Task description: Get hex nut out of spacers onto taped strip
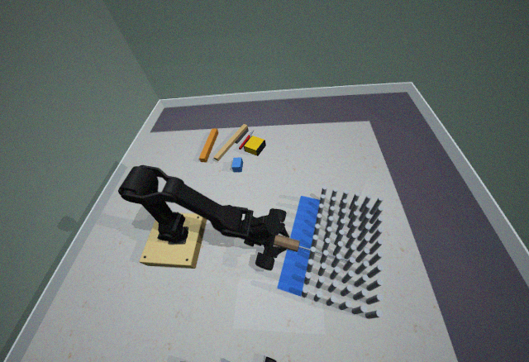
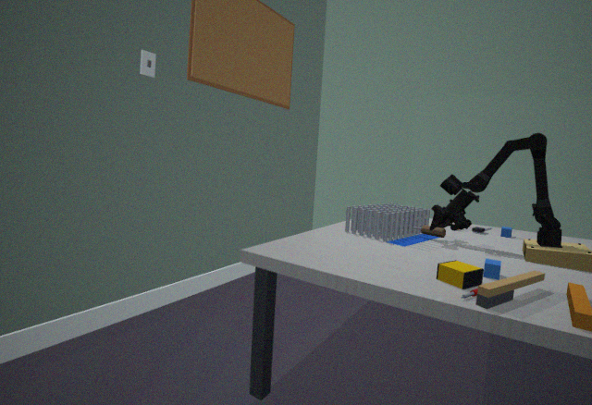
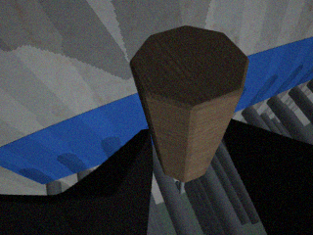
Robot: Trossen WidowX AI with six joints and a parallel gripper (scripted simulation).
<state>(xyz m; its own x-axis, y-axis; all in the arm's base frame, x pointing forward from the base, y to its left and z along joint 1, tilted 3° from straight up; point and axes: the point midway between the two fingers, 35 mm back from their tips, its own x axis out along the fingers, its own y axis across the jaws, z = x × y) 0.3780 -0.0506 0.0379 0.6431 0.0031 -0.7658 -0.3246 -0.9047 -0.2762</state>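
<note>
Now: gripper tip 5 cm short of the blue taped strip, 4 cm above it and 2 cm to the right of it. From my gripper tip the other things lie so: hex nut 20 cm ahead, 7 cm to the right, 4 cm below; black box 50 cm to the left, 11 cm behind, 2 cm below; wire hook 10 cm ahead, 4 cm to the right, 1 cm below.
</note>
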